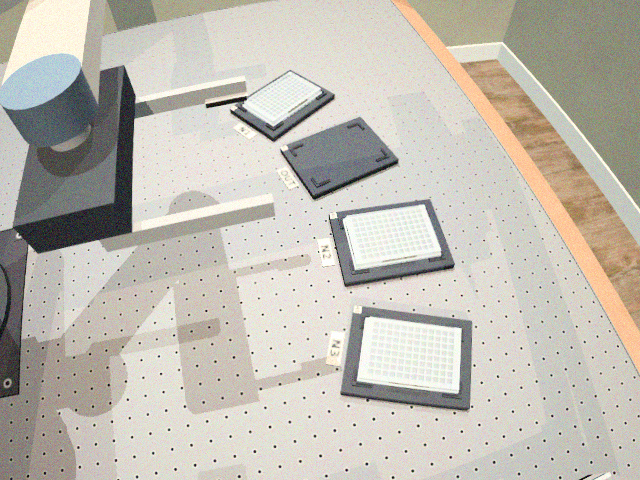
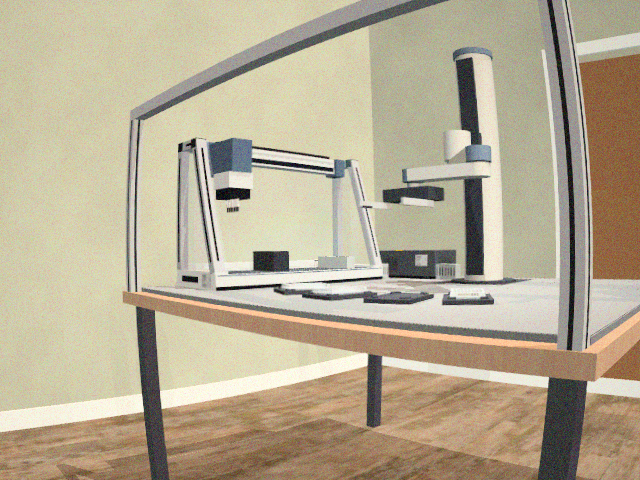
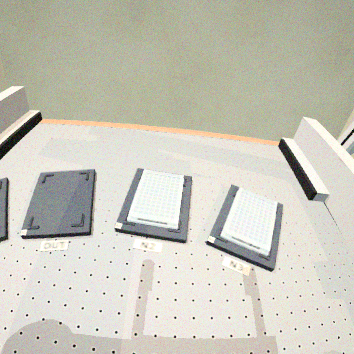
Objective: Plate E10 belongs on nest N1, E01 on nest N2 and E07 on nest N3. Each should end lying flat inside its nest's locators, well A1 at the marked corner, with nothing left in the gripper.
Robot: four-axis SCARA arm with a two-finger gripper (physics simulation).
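Frame: origin at the arm's base, x ahead, y left, z up, level; centimetres.
Where they show: gripper, fingertip midpoint: (image 1: 257,137) (image 2: 379,202) (image 3: 159,110).
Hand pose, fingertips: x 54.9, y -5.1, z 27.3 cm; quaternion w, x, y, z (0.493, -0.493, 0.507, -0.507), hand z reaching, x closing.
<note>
After its pixels a point has its place.
My gripper (image 1: 253,149) {x 54.9, y -5.1, z 27.3 cm} (image 2: 399,205) (image 3: 159,110) {x 54.9, y -5.1, z 27.3 cm} is open and empty, high above the table. A white well plate (image 1: 284,98) {x 63.6, y 28.3, z 3.7 cm} (image 2: 466,293) {x 68.9, y 32.2, z 3.7 cm} lies on nest N1 (image 1: 302,114) {x 66.0, y 24.4, z 2.5 cm}. A second plate (image 1: 392,235) {x 71.7, y -5.4, z 3.8 cm} (image 3: 156,197) {x 70.8, y -4.8, z 3.7 cm} lies on nest N2 (image 1: 444,262) {x 77.9, y -11.1, z 2.5 cm}. A third plate (image 1: 410,353) {x 67.9, y -22.6, z 3.7 cm} (image 3: 251,220) {x 66.9, y -22.0, z 3.8 cm} lies on nest N3 (image 1: 353,351) {x 61.3, y -19.9, z 2.5 cm}. All three look flat within their locators. Each nest has a pale mark at one corner. No plate's name or A1 corner can be read.
The dark OUT nest (image 1: 338,157) {x 69.1, y 12.3, z 2.5 cm} (image 2: 398,297) {x 73.4, y 15.7, z 2.5 cm} (image 3: 62,202) {x 68.3, y 12.4, z 2.5 cm} bears no plate and lies between N1 and N2. A gantry with a blue head (image 2: 231,155) {x 77.8, y -47.0, z 44.2 cm} stands over a deck with a black block (image 2: 271,260) {x 56.5, y -52.8, z 10.0 cm}. A dark box (image 2: 408,263) {x -3.5, y -38.1, z 7.4 cm} stands near the arm's column (image 2: 491,232) {x 4.7, y 5.8, z 19.1 cm}.
</note>
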